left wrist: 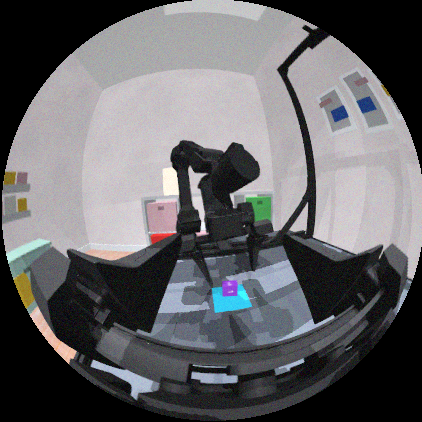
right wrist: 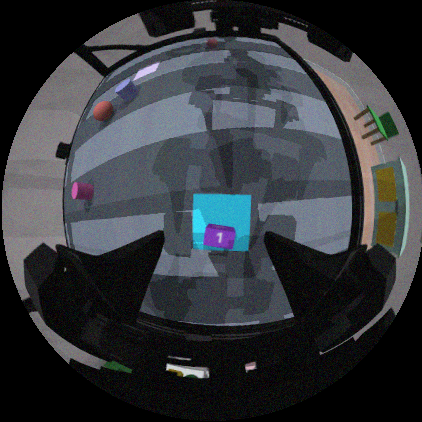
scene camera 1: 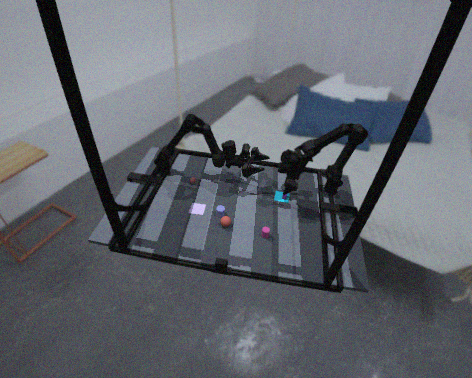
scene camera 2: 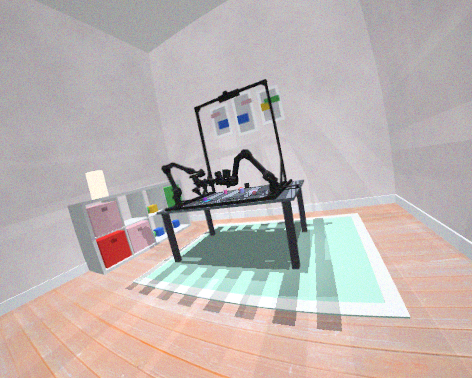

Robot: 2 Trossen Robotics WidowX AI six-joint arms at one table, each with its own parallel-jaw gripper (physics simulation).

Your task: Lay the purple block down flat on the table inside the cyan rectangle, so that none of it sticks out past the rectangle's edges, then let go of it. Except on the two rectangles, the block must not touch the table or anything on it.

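The purple block rests on the cyan rectangle, near one edge. In the right wrist view its lower side lies close to that edge, with cyan showing on either side; the exact margin is hard to tell. A face marked 1 shows. My right gripper is open above the block, with its fingers apart from it on either side. My left gripper is open and empty, above the table to the left in scene camera 1.
A lilac rectangle, a blue-violet cylinder, a red ball, a smaller red ball and a pink cylinder are on the table. A black frame rises around it.
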